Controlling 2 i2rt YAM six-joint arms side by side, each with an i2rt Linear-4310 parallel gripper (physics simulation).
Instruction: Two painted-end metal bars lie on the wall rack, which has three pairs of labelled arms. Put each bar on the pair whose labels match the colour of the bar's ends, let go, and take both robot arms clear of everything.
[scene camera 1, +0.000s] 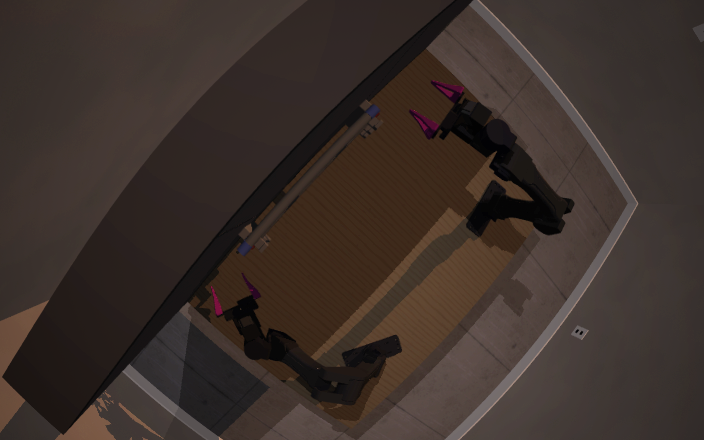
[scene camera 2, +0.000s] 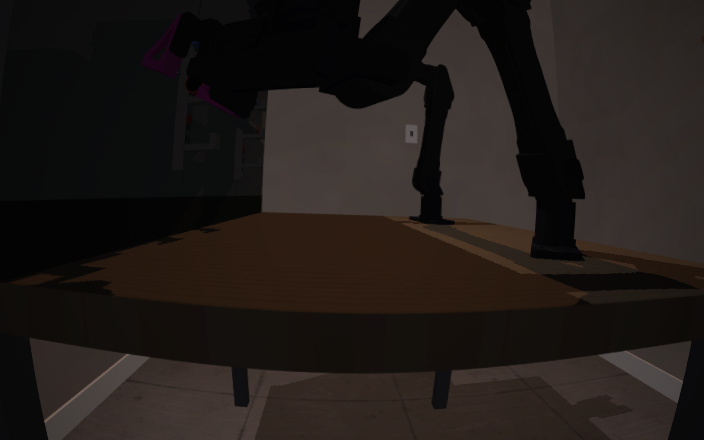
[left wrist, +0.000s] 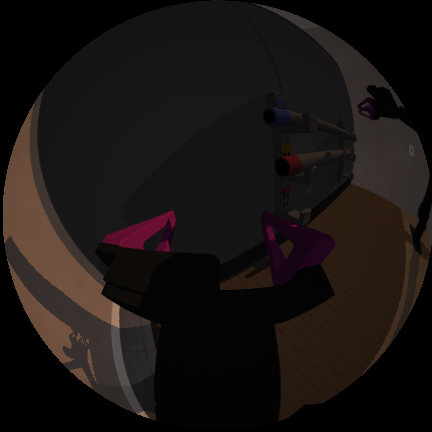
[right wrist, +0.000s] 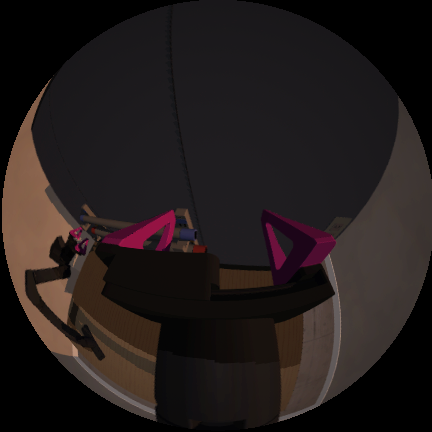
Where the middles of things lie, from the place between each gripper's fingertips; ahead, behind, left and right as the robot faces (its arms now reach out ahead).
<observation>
The blue-ended bar (scene camera 1: 367, 116) lies 300 mm to the left of my right hand, 130 mm below it and 70 mm ahead of it.
Right now my left hand is 35 cm to the left of the blue-ended bar and 10 cm below it.
</observation>
